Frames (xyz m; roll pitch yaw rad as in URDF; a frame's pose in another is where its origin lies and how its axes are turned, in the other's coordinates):
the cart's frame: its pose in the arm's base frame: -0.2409 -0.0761 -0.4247 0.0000 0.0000 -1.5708
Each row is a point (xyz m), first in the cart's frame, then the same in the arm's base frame.
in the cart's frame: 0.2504 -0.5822 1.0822
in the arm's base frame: -0.8231 -0.3265 0.6575
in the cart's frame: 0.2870 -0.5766 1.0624
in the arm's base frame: -0.8175 -0.3631 0.6377
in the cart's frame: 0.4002 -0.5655 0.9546
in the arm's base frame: -0.8064 -0.4763 0.5299
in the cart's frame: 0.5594 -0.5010 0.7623
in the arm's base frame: -0.7419 -0.6355 0.3376
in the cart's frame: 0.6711 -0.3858 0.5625
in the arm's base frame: -0.6267 -0.7472 0.1378
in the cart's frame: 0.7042 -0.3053 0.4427
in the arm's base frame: -0.5462 -0.7803 0.0180
